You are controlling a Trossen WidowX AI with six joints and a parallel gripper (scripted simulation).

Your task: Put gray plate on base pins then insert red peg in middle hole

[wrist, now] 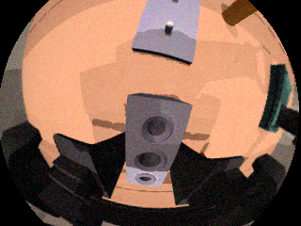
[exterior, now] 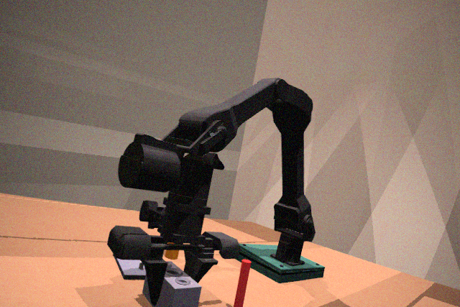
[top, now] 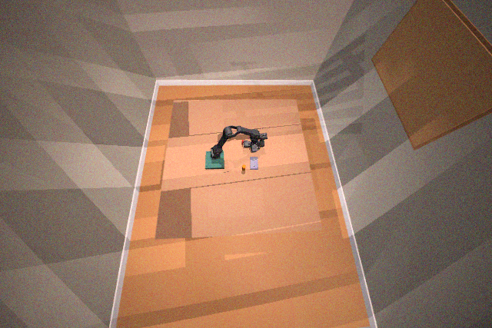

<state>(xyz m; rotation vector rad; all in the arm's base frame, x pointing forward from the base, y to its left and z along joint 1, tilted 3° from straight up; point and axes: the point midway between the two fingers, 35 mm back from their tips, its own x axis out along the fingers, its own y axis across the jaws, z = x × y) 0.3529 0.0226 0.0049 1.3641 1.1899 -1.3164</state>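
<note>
Now: gripper tip 90 mm past the red peg, 60 mm to the right of it and 30 mm below it. The rest, counted from my gripper tip: orange cylinder: 140 mm behind, 190 mm to the right, 30 mm above; gray plate: 30 mm above.
</note>
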